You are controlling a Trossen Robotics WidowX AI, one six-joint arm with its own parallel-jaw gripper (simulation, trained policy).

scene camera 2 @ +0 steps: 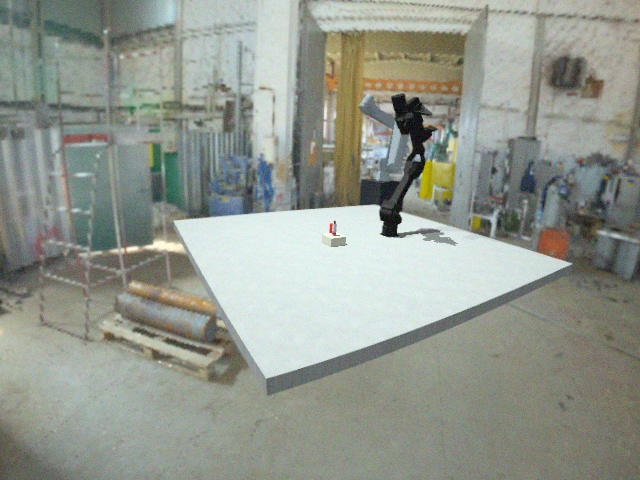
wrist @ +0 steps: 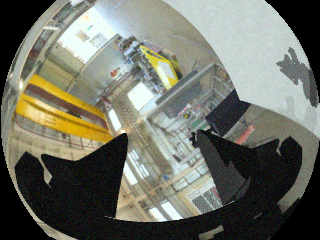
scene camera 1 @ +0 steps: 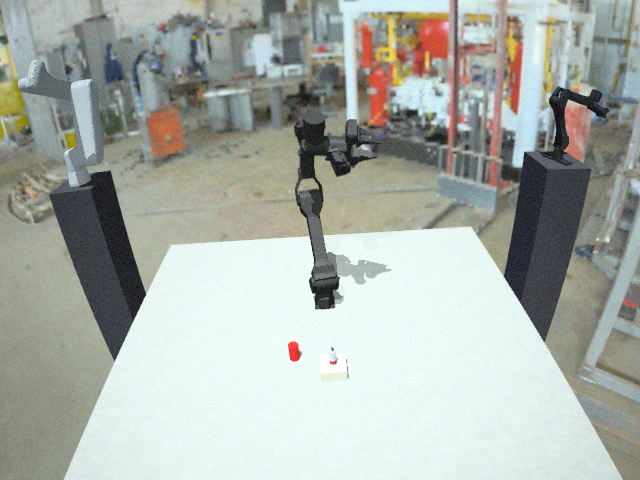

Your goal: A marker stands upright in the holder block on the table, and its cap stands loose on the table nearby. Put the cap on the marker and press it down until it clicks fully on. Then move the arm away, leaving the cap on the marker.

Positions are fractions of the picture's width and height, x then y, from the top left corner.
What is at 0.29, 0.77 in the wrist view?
My gripper.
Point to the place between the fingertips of my gripper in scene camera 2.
At 0.68, 0.26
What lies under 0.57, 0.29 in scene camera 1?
My gripper.
